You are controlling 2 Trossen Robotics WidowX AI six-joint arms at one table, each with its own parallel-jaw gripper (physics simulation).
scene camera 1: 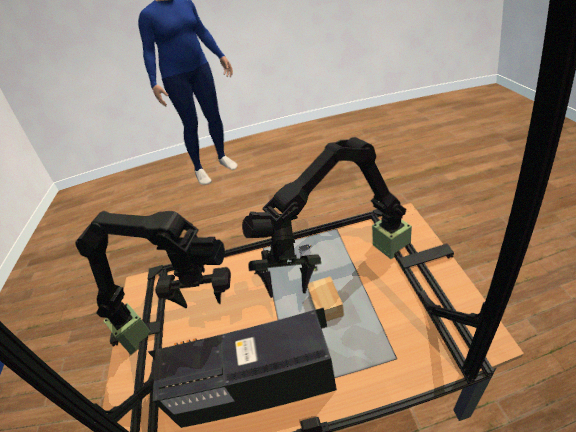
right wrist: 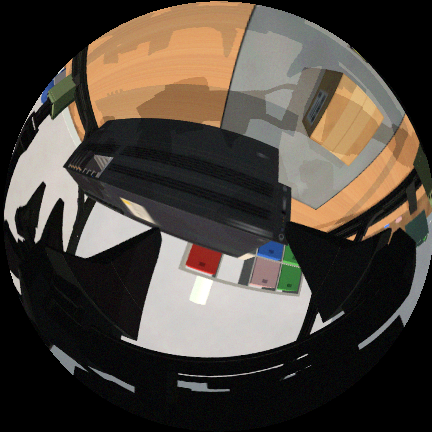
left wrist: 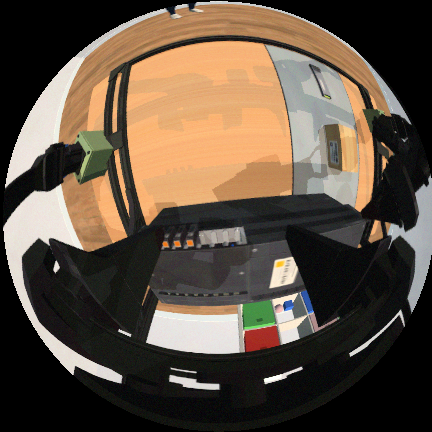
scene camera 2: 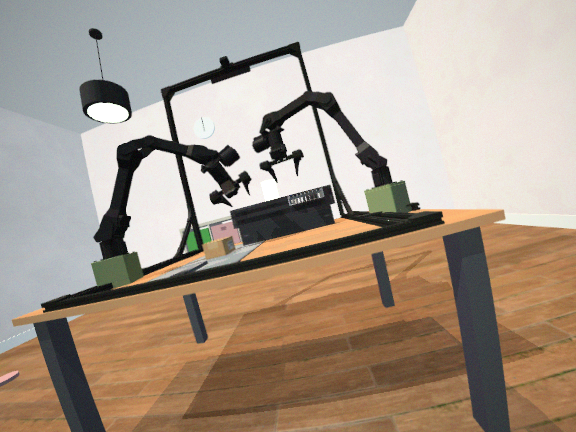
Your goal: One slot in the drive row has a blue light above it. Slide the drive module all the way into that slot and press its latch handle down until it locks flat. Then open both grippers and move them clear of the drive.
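Frame: origin at the left arm's base, x ahead, y left, z up, level; millimetres.
Seen in the pictures: left gripper, fingertip midpoint: [scene camera 1: 203,305] [right wrist: 51,189] [left wrist: 226,231] [scene camera 2: 287,179]; right gripper, fingertip midpoint: [scene camera 1: 288,295] [right wrist: 224,231] [left wrist: 367,204] [scene camera 2: 241,201]; left arm's base, origin of the base link: [scene camera 1: 121,319] [left wrist: 77,157] [scene camera 2: 384,185]; right arm's base, origin of the base link: [scene camera 1: 391,225] [scene camera 2: 115,256].
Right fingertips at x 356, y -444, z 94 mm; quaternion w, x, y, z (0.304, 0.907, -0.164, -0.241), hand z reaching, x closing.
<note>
Pixels of each thing's top centre, then the offset from my right fingertips to it. Level surfaces: height alone.
- drive module, middle of its top: [scene camera 2: 189,267] [left wrist: 322,80] [scene camera 1: 309,256] 272 mm ahead, 192 mm left, 189 mm down
- grey mat, its level: 198 mm down
- black drive chassis, middle of its top: [left wrist: 269,277] [right wrist: 128,208] [scene camera 1: 236,355] [scene camera 2: 280,198] 204 mm back, 7 mm right, 25 mm down
- cardboard box, middle of its top: [right wrist: 351,123] [left wrist: 349,148] [scene camera 1: 324,293] [scene camera 2: 218,239] 138 mm ahead, 9 mm left, 138 mm down
The drive module [left wrist: 320,81] lies on the grey mat [left wrist: 311,125] [scene camera 1: 372,347] in the left wrist view; it is partly hidden behind my right gripper in scene camera 1. The black drive chassis [scene camera 1: 287,345] [scene camera 2: 280,222] [left wrist: 200,272] [right wrist: 200,197] stands on the table. Its drive row [left wrist: 217,235] shows several slots, three modules with orange marks at one end, and a small blue light [left wrist: 232,245] near the other end. My left gripper [scene camera 1: 202,304] [scene camera 2: 286,178] is open and empty above the chassis. My right gripper [scene camera 1: 288,294] [scene camera 2: 240,200] is open and empty above the chassis's other end.
A cardboard box [scene camera 1: 325,295] [scene camera 2: 218,249] [left wrist: 342,147] [right wrist: 347,117] sits on the mat beside the chassis. Black rails and frame posts edge the table. Coloured shelf bins stand beyond the table. A person [scene camera 1: 180,45] stands behind it.
</note>
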